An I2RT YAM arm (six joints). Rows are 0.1 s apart.
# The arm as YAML. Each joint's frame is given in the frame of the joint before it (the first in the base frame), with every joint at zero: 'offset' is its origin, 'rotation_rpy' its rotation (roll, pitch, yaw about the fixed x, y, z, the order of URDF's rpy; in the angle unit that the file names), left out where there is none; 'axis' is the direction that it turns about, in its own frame. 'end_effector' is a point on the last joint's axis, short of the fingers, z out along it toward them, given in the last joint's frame.
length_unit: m
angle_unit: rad
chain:
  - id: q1
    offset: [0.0, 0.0, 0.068]
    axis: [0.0, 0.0, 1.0]
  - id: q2
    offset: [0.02, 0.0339, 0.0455]
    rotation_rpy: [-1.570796, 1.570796, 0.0]
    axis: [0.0, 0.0, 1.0]
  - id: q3
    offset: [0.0, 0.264, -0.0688]
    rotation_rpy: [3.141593, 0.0, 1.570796]
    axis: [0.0, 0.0, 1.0]
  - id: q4
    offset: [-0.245, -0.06, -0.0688]
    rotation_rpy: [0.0, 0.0, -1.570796]
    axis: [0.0, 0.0, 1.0]
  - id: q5
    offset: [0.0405, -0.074, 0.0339]
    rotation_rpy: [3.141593, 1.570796, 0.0]
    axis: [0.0, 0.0, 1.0]
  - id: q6
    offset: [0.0, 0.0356, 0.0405]
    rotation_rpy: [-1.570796, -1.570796, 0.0]
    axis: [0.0, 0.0, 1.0]
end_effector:
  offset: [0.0, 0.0, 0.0]
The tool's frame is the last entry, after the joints.
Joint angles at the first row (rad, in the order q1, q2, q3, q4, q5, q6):
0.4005 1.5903 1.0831 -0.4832 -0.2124 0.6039
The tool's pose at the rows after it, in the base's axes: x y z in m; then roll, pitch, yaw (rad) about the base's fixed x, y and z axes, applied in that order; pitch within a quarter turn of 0, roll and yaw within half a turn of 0:
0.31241 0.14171 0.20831 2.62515 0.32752 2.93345
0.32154 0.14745 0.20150 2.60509 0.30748 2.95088
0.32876 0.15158 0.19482 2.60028 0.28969 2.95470
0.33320 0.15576 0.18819 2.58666 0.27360 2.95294
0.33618 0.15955 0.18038 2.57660 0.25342 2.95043
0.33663 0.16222 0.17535 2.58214 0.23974 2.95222
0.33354 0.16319 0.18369 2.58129 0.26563 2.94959
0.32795 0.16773 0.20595 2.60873 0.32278 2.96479
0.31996 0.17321 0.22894 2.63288 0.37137 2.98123
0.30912 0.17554 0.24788 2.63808 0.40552 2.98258
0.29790 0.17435 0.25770 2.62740 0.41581 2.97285
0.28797 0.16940 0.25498 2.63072 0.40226 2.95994
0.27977 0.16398 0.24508 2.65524 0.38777 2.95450
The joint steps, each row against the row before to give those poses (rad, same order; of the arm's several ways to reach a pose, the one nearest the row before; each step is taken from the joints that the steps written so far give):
-0.0001 0.0756 0.0373 0.0141 -0.0354 -0.0115
0.0015 0.0502 0.0289 0.0142 -0.0346 -0.0049
0.0014 0.0418 0.0235 0.0073 -0.0138 0.0040
0.0043 0.0307 0.0095 0.0190 -0.0159 0.0127
0.0048 0.0285 0.0035 0.0184 -0.0143 0.0147
0.0061 0.0160 0.0017 0.0022 -0.0001 0.0069
0.0073 -0.0266 -0.0027 -0.0019 0.0172 0.0013
0.0226 -0.0476 0.0306 -0.0515 0.0546 -0.0163
0.0279 -0.0468 0.0348 -0.0580 0.0501 -0.0094
0.0231 -0.0527 0.0119 -0.0390 0.0336 0.0058
0.0136 -0.0492 -0.0174 -0.0151 0.0100 0.0164
0.0021 -0.0376 -0.0467 -0.0005 0.0046 0.0172
-0.0004 -0.0243 -0.0573 0.0084 0.0148 0.0073

